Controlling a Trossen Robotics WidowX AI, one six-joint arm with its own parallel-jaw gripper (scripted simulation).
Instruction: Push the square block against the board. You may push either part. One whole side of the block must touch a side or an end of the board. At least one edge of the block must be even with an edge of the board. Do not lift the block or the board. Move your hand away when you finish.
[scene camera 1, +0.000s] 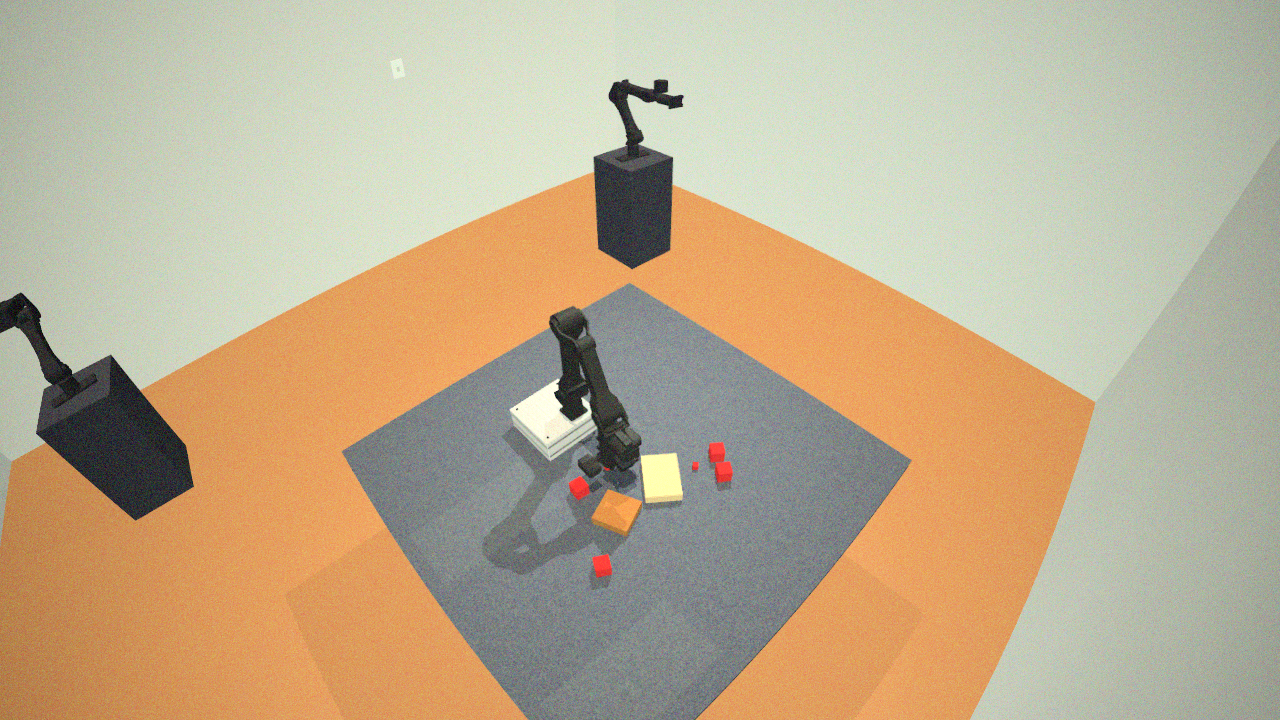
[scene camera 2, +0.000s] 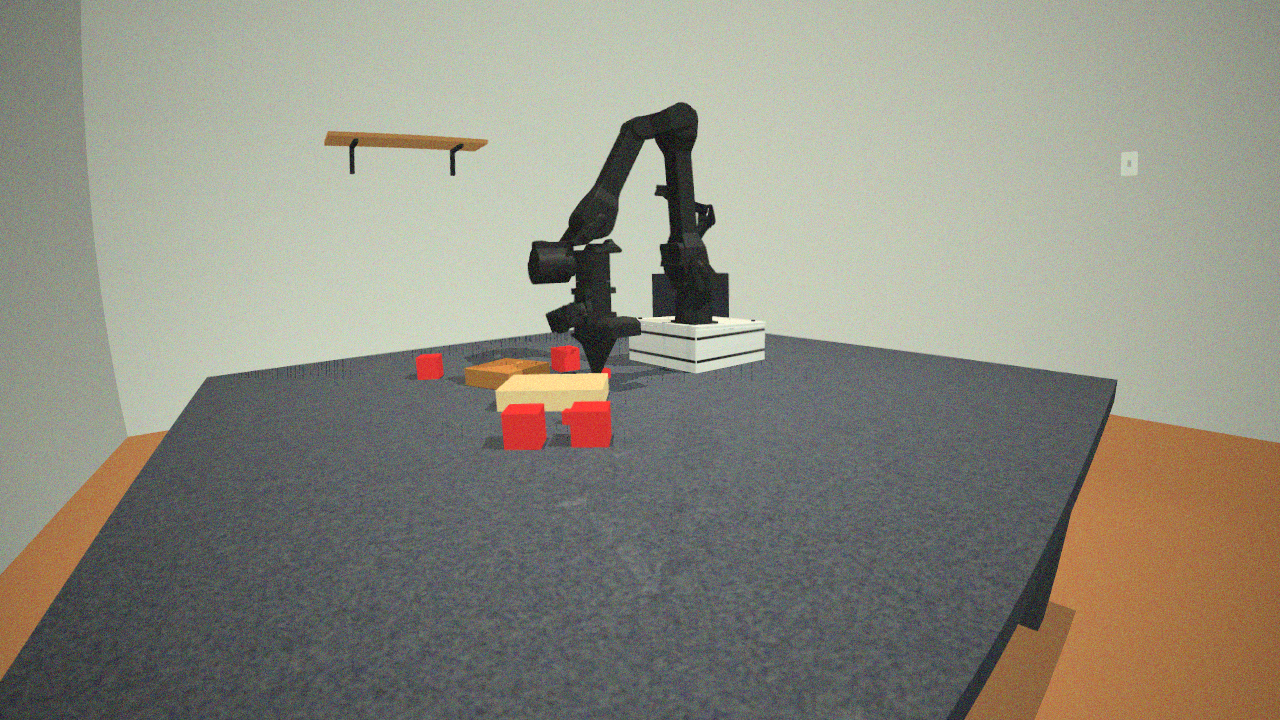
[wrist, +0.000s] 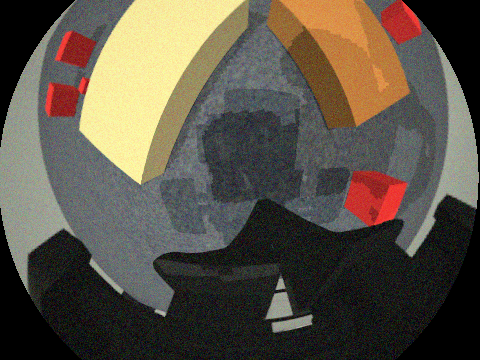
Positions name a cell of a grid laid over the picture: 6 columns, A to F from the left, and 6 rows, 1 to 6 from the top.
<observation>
my gripper: scene camera 1 C4; scene camera 2 C4; wrist D4
cream board: scene camera 1 D4; scene camera 2 C4; wrist B2
</observation>
